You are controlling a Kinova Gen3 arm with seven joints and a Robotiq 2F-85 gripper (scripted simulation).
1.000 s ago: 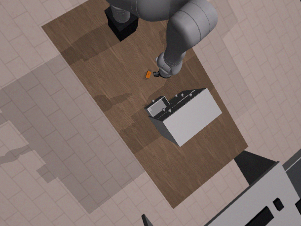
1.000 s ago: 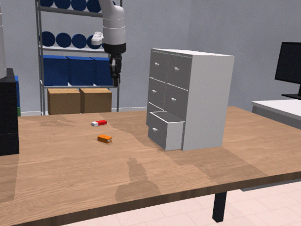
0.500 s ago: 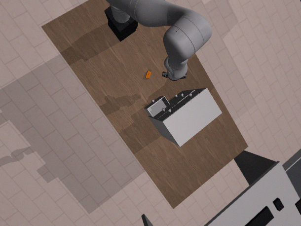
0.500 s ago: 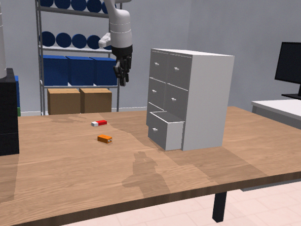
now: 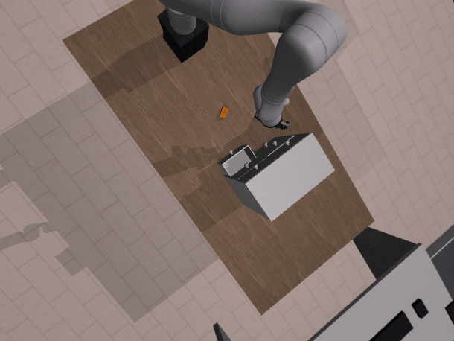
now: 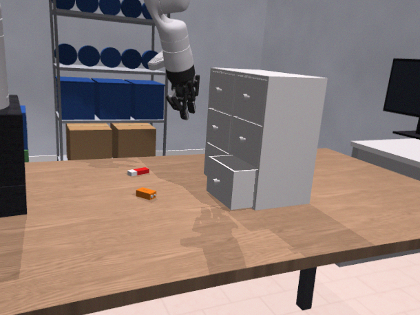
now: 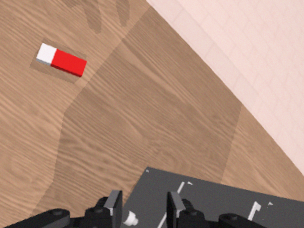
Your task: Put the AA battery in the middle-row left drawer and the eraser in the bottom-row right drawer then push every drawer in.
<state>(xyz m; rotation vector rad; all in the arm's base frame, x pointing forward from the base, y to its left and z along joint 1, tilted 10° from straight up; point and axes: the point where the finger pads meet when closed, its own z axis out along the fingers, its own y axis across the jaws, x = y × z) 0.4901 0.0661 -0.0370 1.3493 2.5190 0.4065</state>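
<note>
Now: the eraser 110 mm behind my hand, 110 mm to the left of it and 210 mm below it. The rest, counted from my hand: AA battery (160 mm ahead, 50 mm to the right, 90 mm below); orange battery (140 mm behind, 90 mm to the right, 210 mm below).
</note>
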